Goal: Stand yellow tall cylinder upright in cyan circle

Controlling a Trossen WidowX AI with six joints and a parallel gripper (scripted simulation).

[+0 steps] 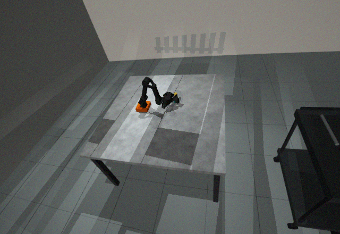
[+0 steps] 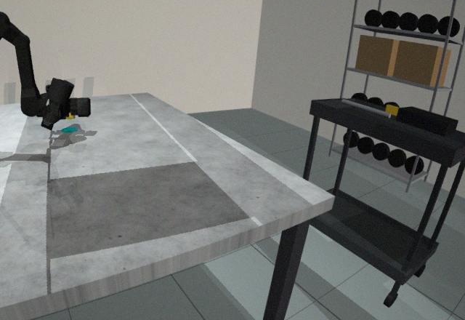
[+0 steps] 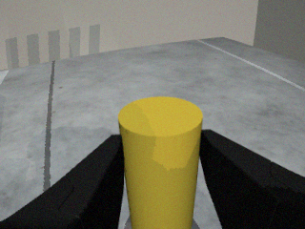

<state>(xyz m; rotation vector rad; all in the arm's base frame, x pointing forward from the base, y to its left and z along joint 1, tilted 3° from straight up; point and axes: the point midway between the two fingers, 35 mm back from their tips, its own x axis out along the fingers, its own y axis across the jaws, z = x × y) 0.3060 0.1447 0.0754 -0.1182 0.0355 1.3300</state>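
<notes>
Now: the cyan circle 1 cm behind my gripper tip and 10 cm below it. Also, from my gripper tip: yellow tall cylinder: 2 cm below.
</notes>
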